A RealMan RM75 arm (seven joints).
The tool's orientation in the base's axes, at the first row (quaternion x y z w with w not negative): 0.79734 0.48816 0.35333 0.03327
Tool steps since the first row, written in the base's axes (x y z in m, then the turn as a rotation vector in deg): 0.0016 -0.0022 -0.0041 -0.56 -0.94 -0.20; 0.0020 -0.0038 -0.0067 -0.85 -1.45 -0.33; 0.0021 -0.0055 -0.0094 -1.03 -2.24 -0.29; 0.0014 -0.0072 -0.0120 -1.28 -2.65 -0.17; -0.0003 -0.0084 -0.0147 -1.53 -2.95 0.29; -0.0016 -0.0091 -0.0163 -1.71 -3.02 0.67; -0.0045 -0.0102 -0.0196 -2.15 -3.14 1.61; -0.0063 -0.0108 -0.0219 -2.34 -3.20 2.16; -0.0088 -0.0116 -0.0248 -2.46 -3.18 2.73
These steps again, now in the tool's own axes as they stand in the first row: -0.0035 0.0007 0.0034 -1.01 -0.01 -0.46; -0.0061 0.0008 0.0051 -1.57 -0.02 -0.68; -0.0088 0.0007 0.0067 -2.23 0.27 -1.05; -0.0118 0.0000 0.0077 -2.57 0.35 -1.41; -0.0146 -0.0017 0.0084 -2.63 0.50 -1.99; -0.0164 -0.0030 0.0086 -2.53 0.55 -2.40; -0.0198 -0.0059 0.0090 -2.25 0.65 -3.40; -0.0220 -0.0078 0.0095 -2.06 0.76 -3.94; -0.0249 -0.0105 0.0099 -1.77 0.89 -4.44
